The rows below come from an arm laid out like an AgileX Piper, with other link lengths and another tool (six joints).
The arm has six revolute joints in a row. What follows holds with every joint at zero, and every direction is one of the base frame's. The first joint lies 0.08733 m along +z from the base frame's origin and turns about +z. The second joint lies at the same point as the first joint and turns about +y. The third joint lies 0.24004 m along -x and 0.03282 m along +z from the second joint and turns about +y. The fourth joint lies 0.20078 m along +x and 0.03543 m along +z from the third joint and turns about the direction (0.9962, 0, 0.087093). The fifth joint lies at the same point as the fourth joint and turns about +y. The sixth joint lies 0.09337 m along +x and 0.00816 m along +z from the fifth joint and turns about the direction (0.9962, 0, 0.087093). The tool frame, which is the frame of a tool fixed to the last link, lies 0.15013 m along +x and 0.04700 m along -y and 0.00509 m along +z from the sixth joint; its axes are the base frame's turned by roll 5.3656, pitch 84.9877 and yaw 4.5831 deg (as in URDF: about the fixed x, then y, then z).
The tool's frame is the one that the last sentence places.
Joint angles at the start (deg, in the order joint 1, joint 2, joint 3, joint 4, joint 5, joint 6):
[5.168 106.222 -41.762 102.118 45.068 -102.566]
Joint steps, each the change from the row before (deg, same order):
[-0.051 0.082 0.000 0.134 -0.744 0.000]
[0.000 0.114 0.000 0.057 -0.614 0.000]
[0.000 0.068 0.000 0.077 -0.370 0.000]
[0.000 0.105 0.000 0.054 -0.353 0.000]
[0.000 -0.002 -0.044 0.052 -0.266 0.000]
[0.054 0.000 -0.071 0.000 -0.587 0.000]
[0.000 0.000 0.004 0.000 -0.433 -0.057]
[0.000 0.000 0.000 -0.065 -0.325 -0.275]
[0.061 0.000 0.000 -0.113 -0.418 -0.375]
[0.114 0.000 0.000 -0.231 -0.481 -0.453]
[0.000 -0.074 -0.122 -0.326 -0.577 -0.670]
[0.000 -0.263 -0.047 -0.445 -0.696 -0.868]
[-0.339 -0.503 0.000 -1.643 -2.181 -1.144]
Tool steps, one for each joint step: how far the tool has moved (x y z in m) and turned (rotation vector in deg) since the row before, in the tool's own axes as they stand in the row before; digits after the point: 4 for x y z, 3 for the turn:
[0.0007 -0.0037 -0.0006 0.784 0.098 0.178]
[0.0010 -0.0029 -0.0002 0.615 0.176 0.116]
[0.0005 -0.0018 -0.0001 0.377 0.078 0.101]
[0.0008 -0.0018 0.0000 0.359 0.118 0.108]
[-0.0002 -0.0011 -0.0002 0.265 -0.013 0.008]
[0.0001 -0.0021 -0.0003 0.536 0.099 -0.079]
[0.0004 -0.0018 -0.0003 0.423 0.094 -0.056]
[0.0002 -0.0014 -0.0003 0.308 0.107 -0.325]
[0.0004 -0.0014 -0.0002 0.353 0.189 -0.498]
[0.0008 -0.0013 -0.0001 0.363 0.305 -0.699]
[-0.0006 -0.0021 -0.0006 0.506 0.174 -1.045]
[-0.0009 -0.0022 -0.0012 0.602 0.186 -1.407]
[0.0011 -0.0091 -0.0041 2.068 0.972 -2.547]

